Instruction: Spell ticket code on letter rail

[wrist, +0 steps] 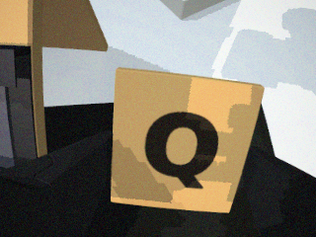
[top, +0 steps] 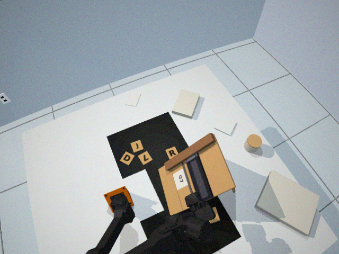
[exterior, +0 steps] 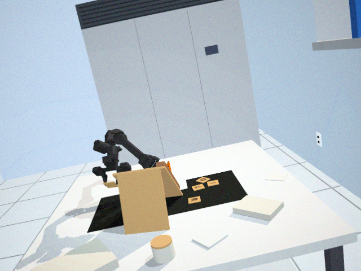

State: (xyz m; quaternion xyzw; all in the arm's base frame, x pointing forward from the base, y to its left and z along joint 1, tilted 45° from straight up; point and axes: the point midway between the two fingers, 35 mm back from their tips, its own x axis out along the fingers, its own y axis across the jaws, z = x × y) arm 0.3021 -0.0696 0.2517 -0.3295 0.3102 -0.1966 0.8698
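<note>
The white ticket lies 21 cm to the left of my gripper tip, 7 cm below it and 3 cm behind it. Also, from my gripper tip: pale box 41 cm ahead, 15 cm below, 10 cm to the right; lidded jar 41 cm ahead, 24 cm to the left, 13 cm below; black mat 24 cm to the left, 16 cm below, 13 cm behind.
</note>
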